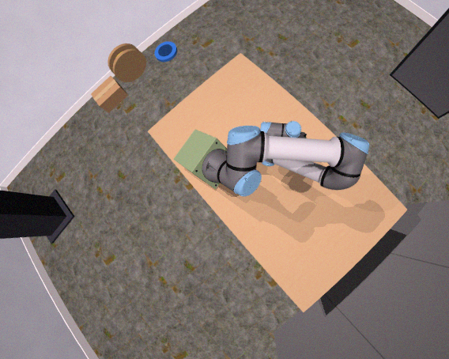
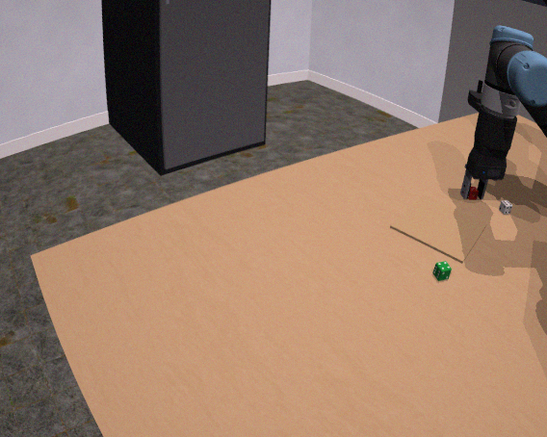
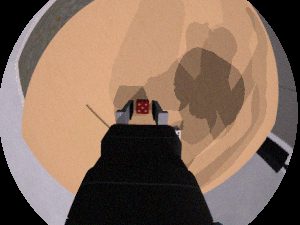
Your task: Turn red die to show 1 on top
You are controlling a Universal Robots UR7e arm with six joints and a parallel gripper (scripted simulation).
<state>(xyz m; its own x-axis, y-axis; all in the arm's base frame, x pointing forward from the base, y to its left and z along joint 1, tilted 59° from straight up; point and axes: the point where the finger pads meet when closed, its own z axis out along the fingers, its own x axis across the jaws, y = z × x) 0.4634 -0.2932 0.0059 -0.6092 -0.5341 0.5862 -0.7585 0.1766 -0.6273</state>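
Now: the red die 10 mm below my hand. Round my hand: white die (80 mm behind, 20 mm to the right, 10 mm below); then mat (10 mm behind, 150 mm to the left, 20 mm below); then green die (70 mm behind, 260 mm to the left, 10 mm below).
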